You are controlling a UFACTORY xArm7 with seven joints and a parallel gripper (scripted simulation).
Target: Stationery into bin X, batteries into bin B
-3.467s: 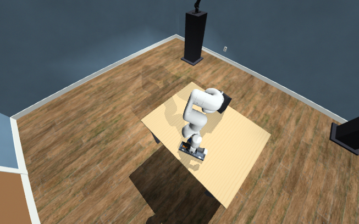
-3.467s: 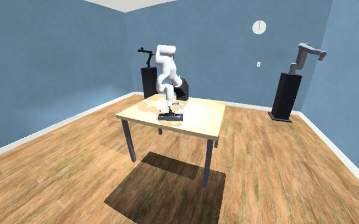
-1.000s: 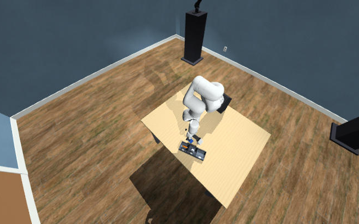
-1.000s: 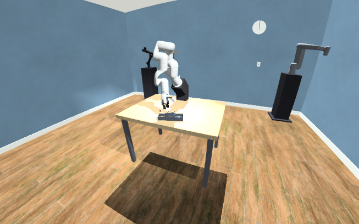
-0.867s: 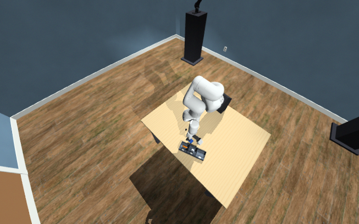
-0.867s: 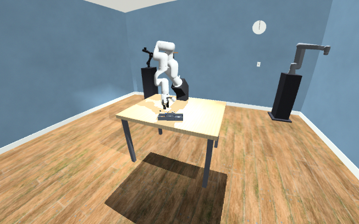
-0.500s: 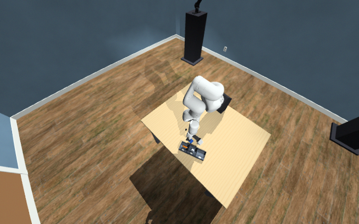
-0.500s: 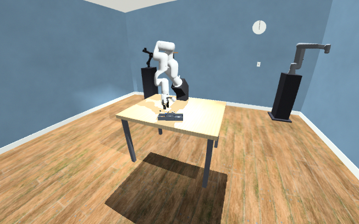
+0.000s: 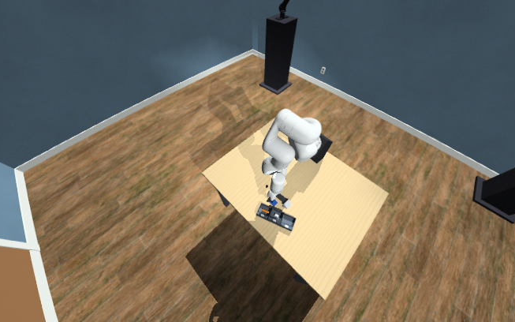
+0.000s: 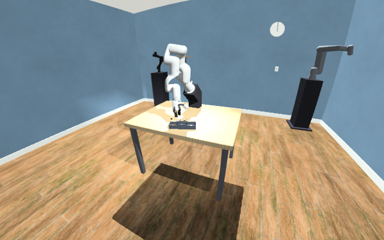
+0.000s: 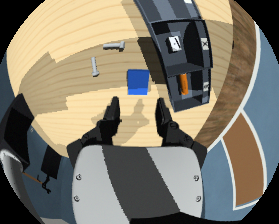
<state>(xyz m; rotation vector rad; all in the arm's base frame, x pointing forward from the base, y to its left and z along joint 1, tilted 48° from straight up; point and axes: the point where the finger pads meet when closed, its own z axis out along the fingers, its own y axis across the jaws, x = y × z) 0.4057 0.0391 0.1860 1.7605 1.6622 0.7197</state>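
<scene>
My hand is 90 mm above the blue block. From my hand the other things lie so: dark double bin 80 mm to the left, 70 mm below, 70 mm ahead; pencil sharpener 80 mm to the left, 80 mm below, 60 mm ahead; orange battery 90 mm ahead, 80 mm below.
</scene>
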